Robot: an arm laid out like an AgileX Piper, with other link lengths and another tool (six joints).
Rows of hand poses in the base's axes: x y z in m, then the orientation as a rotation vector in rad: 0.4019 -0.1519 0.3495 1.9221 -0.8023 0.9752; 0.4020 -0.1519 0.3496 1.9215 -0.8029 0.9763; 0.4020 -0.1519 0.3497 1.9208 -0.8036 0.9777; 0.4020 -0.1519 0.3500 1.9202 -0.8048 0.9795; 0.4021 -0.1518 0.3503 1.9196 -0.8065 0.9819; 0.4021 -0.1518 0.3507 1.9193 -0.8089 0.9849; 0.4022 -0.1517 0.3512 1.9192 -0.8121 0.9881; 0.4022 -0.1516 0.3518 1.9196 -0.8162 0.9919; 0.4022 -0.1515 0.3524 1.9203 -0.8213 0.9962; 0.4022 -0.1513 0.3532 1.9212 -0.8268 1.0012; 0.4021 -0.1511 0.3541 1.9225 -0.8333 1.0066; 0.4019 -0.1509 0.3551 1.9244 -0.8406 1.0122; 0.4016 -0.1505 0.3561 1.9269 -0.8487 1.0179; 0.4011 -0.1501 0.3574 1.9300 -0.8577 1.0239; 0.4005 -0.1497 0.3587 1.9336 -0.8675 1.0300; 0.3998 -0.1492 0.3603 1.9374 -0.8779 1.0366; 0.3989 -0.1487 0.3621 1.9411 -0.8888 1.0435; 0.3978 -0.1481 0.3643 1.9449 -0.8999 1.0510; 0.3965 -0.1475 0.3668 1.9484 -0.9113 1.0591; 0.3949 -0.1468 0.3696 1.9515 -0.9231 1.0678; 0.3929 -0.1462 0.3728 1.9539 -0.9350 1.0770
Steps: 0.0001 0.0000 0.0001 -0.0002 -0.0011 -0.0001; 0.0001 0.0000 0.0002 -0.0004 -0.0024 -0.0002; 0.0001 0.0000 0.0005 -0.0003 -0.0043 -0.0003; 0.0002 0.0001 0.0008 0.0000 -0.0067 -0.0004; 0.0002 0.0001 0.0012 0.0010 -0.0098 -0.0004; 0.0003 0.0002 0.0017 0.0025 -0.0134 -0.0006; 0.0003 0.0003 0.0023 0.0049 -0.0177 -0.0008; 0.0003 0.0004 0.0029 0.0080 -0.0227 -0.0011; 0.0003 0.0006 0.0037 0.0114 -0.0284 -0.0011; 0.0002 0.0008 0.0046 0.0157 -0.0346 -0.0013; 0.0000 0.0010 0.0056 0.0209 -0.0413 -0.0015; -0.0003 0.0014 0.0066 0.0270 -0.0483 -0.0018; -0.0008 0.0018 0.0079 0.0340 -0.0558 -0.0020; -0.0014 0.0022 0.0092 0.0419 -0.0636 -0.0023; -0.0021 0.0027 0.0108 0.0502 -0.0720 -0.0026; -0.0030 0.0032 0.0126 0.0587 -0.0807 -0.0029; -0.0041 0.0038 0.0148 0.0675 -0.0900 -0.0031; -0.0054 0.0044 0.0173 0.0762 -0.0998 -0.0032; -0.0070 0.0051 0.0201 0.0848 -0.1102 -0.0034; -0.0090 0.0057 0.0233 0.0929 -0.1210 -0.0037
